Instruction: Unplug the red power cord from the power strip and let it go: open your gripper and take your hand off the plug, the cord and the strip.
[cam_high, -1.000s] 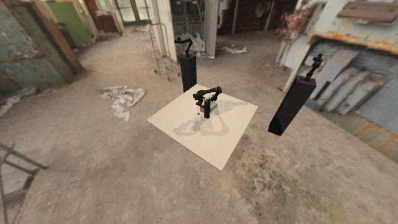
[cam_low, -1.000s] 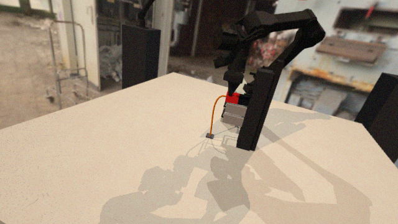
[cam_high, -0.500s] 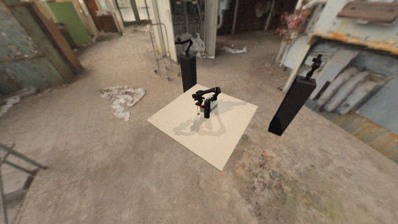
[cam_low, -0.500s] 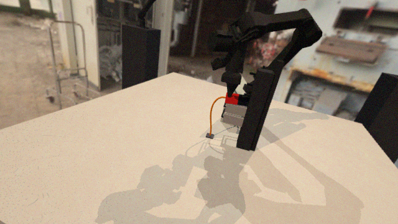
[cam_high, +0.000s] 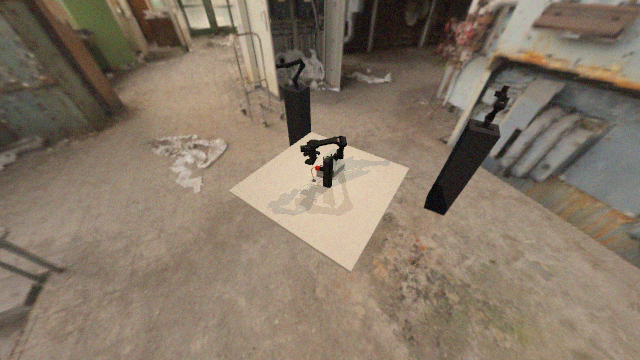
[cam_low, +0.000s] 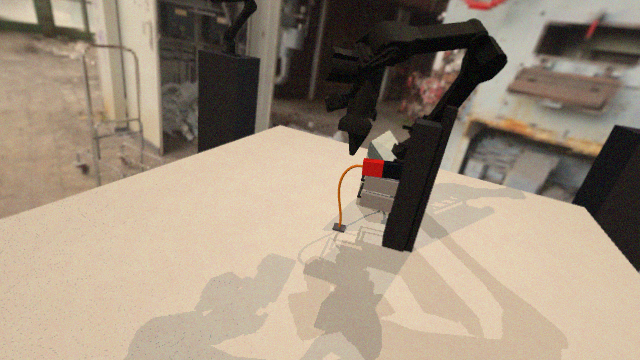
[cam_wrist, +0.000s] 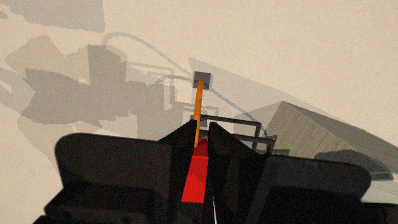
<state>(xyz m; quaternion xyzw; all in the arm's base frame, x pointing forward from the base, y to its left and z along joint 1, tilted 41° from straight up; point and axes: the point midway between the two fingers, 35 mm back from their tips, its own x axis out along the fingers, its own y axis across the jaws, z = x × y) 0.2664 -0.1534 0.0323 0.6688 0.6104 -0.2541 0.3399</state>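
Now: gripper tip 10 mm past the red plug, 70 mm to the right of it and 10 mm above it.
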